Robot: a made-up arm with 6 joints. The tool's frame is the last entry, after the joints. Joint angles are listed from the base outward. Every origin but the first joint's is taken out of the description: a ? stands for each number. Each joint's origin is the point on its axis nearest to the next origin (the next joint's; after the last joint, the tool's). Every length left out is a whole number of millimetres.
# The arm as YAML. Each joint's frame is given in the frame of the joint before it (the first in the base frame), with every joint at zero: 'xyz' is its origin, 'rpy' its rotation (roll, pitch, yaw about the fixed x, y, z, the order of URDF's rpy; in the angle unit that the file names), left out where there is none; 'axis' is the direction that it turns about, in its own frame. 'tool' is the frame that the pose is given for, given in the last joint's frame.
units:
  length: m
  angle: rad
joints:
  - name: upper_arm
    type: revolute
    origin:
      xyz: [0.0, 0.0, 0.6]
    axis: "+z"
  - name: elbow
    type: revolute
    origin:
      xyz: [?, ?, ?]
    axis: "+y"
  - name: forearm
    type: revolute
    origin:
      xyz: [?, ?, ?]
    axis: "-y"
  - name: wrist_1
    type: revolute
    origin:
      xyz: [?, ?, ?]
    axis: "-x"
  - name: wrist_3
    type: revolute
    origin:
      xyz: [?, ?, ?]
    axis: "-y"
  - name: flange
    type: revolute
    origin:
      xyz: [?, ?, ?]
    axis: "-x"
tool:
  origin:
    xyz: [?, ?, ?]
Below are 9 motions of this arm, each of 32 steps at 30 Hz.
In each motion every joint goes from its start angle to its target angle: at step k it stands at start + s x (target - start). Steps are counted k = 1, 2, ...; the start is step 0. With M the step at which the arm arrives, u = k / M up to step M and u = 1 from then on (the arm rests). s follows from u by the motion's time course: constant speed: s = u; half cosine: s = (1 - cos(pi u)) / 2; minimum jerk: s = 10 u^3 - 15 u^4 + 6 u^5.
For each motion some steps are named. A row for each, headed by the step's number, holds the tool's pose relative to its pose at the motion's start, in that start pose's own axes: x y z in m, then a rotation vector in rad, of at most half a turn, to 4 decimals.
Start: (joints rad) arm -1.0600 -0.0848 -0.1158 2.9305 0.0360 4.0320
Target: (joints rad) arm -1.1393 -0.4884 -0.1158 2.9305 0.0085 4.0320
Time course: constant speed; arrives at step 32
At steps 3, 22, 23, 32:
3: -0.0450 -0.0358 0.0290 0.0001 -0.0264 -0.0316
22: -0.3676 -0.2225 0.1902 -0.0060 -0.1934 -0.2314
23: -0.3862 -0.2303 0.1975 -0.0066 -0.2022 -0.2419
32: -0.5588 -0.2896 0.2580 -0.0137 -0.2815 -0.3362

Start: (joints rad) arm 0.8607 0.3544 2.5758 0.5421 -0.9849 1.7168
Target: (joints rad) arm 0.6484 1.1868 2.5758 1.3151 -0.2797 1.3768
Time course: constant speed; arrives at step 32
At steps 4, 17, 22, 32:
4: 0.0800 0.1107 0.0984 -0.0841 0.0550 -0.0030
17: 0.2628 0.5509 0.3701 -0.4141 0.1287 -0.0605
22: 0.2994 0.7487 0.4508 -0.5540 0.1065 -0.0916
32: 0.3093 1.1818 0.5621 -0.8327 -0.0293 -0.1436

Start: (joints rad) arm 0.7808 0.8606 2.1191 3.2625 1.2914 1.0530
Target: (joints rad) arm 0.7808 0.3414 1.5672 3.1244 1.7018 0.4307
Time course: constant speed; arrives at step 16
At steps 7, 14, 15, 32:
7: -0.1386 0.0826 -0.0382 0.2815 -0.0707 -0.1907
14: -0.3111 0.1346 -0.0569 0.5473 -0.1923 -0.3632
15: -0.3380 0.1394 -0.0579 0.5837 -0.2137 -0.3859
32: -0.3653 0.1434 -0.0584 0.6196 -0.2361 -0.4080

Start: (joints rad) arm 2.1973 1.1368 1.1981 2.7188 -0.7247 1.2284
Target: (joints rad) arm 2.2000 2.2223 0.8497 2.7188 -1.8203 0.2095
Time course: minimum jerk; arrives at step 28
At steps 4, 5, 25, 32:
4: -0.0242 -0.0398 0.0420 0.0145 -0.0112 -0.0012
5: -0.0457 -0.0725 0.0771 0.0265 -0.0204 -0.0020
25: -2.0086 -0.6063 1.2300 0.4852 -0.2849 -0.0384
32: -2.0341 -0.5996 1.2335 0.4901 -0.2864 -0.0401

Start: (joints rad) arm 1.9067 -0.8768 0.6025 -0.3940 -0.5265 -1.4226
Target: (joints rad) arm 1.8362 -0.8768 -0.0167 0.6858 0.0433 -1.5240
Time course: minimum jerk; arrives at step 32
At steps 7, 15, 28, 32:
7: 0.0331 -0.0410 0.0222 -0.0584 -0.0544 -0.0086
15: 0.1643 -0.2597 0.1214 -0.3989 -0.2363 -0.0557
28: 0.2624 -0.6300 0.2209 -0.9554 -0.1890 -0.1530
32: 0.2634 -0.6420 0.2231 -0.9711 -0.1816 -0.1566

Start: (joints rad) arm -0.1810 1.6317 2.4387 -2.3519 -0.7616 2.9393
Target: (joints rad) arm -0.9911 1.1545 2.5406 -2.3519 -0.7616 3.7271
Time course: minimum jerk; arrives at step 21
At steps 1, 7, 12, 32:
1: 0.0000 -0.0016 0.0000 -0.0018 0.0000 -0.0002
7: -0.0096 -0.3289 0.0416 -0.3721 -0.0107 -0.0278
12: -0.0068 -0.8563 0.3163 -1.1221 -0.0518 -0.0345
32: 0.0441 -1.1064 0.6782 -1.7654 -0.1346 0.0097

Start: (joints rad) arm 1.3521 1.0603 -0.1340 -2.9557 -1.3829 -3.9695
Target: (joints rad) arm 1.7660 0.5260 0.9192 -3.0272 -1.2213 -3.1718
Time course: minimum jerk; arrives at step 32
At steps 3, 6, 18, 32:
3: 0.0116 0.0095 0.0053 -0.0071 -0.0054 0.0088
6: 0.0774 0.0681 0.0373 -0.0478 -0.0384 0.0598
18: 0.4877 1.1901 0.6131 -0.4488 -0.6765 0.6102
32: 0.1421 1.9349 1.1156 -0.5083 -1.2621 0.7615

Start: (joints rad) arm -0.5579 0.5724 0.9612 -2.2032 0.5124 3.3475
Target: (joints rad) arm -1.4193 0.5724 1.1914 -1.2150 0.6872 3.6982
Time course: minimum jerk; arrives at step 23
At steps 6, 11, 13, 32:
6: 0.0351 -0.1187 -0.1380 -0.1368 0.1115 -0.1167
11: 0.0153 -0.4759 -0.5350 -0.5558 0.5073 -0.4069
13: -0.0538 -0.6367 -0.7017 -0.7554 0.7225 -0.5107
32: -0.3336 -0.9686 -1.0083 -1.2204 1.2896 -0.6616

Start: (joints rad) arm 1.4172 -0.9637 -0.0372 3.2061 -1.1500 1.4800
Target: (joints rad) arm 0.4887 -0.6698 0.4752 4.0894 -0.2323 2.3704
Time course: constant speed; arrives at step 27
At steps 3, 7, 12, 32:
3: 0.0329 -0.0323 -0.0379 -0.2376 0.1294 -0.0900
7: 0.0668 -0.0824 -0.0800 -0.5742 0.2967 -0.1976
12: 0.0971 -0.1505 -0.1144 -1.0214 0.4973 -0.3125
32: 0.1651 -0.3097 -0.1075 -2.4920 1.0160 -0.5367

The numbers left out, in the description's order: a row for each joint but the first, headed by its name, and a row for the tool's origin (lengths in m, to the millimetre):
elbow: 0.091 0.0 0.0
forearm: 0.0 0.0 0.888
wrist_1: 1.137 0.0 0.246
wrist_3: 0.0 0.0 0.0
flange: 0.206 0.0 0.0
tool: 0.0 0.0 0.0

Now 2 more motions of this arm.
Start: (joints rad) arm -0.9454 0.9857 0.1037 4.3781 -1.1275 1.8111
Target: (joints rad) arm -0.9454 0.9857 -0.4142 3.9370 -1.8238 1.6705
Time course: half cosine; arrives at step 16
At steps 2, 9, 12, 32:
2: -0.0047 0.0015 -0.0198 0.0292 -0.0120 0.0175
9: -0.1082 0.0482 -0.2881 0.4146 -0.2405 0.2294
12: -0.1753 0.0843 -0.3979 0.5543 -0.3724 0.2981
32: -0.2186 0.1093 -0.4573 0.6213 -0.4533 0.3297

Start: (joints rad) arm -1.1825 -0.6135 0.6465 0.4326 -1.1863 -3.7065
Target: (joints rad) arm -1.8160 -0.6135 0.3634 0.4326 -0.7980 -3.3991
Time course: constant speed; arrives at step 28
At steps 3, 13, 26, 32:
3: 0.0247 -0.0151 0.0112 -0.0518 0.0365 0.0502
13: 0.1171 -0.0355 0.0443 -0.2282 0.1384 0.2249
26: 0.2380 0.0086 0.0746 -0.4603 0.2248 0.4660
32: 0.2546 0.0221 0.0778 -0.4959 0.2335 0.5043

